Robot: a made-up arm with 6 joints. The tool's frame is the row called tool. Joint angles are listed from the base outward.
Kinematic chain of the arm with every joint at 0, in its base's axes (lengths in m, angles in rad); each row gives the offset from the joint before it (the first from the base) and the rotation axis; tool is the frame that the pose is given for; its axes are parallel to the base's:
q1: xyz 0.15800 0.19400 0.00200 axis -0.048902 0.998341 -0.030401
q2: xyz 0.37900 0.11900 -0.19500 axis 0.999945 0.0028 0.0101
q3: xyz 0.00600 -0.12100 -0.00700 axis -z
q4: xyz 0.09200 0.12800 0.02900 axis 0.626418 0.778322 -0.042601
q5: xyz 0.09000 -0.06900 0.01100 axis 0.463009 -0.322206 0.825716
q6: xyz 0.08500 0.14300 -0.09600 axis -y
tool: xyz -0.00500 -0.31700 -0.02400
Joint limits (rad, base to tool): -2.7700..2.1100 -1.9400..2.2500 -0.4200..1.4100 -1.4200..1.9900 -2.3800..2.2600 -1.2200..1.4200
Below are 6 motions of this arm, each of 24 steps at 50 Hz.
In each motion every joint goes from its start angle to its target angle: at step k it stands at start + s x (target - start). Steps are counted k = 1, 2, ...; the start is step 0. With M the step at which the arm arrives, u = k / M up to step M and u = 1 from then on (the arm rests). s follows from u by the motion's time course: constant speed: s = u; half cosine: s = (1 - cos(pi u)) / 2; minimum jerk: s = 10 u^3 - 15 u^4 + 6 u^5.
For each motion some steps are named. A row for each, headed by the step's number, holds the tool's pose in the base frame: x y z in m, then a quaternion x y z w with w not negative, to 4 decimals.
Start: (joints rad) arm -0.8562 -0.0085 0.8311 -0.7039 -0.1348 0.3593
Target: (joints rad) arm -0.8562 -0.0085 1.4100 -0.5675 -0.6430 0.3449
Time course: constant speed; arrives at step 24
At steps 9, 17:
9: 0.4687 -0.0573 0.2221 -0.1469 -0.4777 -0.6467 0.5762
17: 0.4308 -0.0182 0.1639 -0.1076 -0.3573 -0.7678 0.5208

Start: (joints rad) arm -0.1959 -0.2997 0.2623 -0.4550 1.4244 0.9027
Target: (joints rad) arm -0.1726 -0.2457 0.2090 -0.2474 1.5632 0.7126
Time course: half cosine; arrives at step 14
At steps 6, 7, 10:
6: 0.9611 0.2952 0.0162 0.1796 -0.5609 0.5334 0.6071
7: 0.9611 0.2984 0.0086 0.1920 -0.5530 0.5334 0.6106
10: 0.9600 0.3081 -0.0119 0.2265 -0.5304 0.5341 0.6182

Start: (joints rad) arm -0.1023 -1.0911 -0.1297 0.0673 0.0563 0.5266
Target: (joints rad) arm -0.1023 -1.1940 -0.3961 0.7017 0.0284 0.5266
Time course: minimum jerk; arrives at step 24
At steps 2, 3, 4, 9, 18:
2: 0.8338 0.1299 -0.0073 -0.4617 -0.2124 0.1605 0.8461
3: 0.8333 0.1289 -0.0091 -0.4605 -0.2096 0.1597 0.8476
4: 0.8324 0.1270 -0.0124 -0.4585 -0.2047 0.1582 0.8502
9: 0.8164 0.1045 -0.0521 -0.4343 -0.1421 0.1379 0.8787
18: 0.7395 0.0558 -0.1401 -0.3799 0.0324 0.0696 0.9218

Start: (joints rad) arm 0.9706 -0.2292 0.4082 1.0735 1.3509 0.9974
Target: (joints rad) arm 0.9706 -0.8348 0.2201 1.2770 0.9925 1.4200
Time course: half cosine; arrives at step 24
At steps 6, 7, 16, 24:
6: 0.2361 0.2113 -0.8071 0.3756 -0.1755 -0.4133 0.8107
7: 0.2313 0.2077 -0.8051 0.3630 -0.1723 -0.4101 0.8187
16: 0.1814 0.1525 -0.7674 0.2045 -0.1504 -0.3508 0.9014
24: 0.1651 0.1209 -0.7404 0.1255 -0.1490 -0.3091 0.9309

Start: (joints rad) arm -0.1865 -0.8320 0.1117 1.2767 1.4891 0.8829
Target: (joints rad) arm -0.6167 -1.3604 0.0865 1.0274 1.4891 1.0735
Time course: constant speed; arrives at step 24
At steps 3, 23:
3: 0.8939 0.2593 -0.2270 0.4772 -0.4869 0.0532 0.7296
23: 0.9089 0.1914 0.1180 0.2256 -0.6613 0.2275 0.6782

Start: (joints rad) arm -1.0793 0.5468 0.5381 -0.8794 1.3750 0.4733
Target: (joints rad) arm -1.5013 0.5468 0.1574 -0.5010 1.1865 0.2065
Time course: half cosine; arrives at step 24
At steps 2, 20, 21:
2: 0.6654 0.1275 0.6226 -0.0259 -0.8696 0.3463 0.3509
20: 0.4142 0.2158 0.7712 -0.0003 -0.8654 0.4426 0.2350
21: 0.4055 0.2191 0.7740 -0.0011 -0.8640 0.4467 0.2323

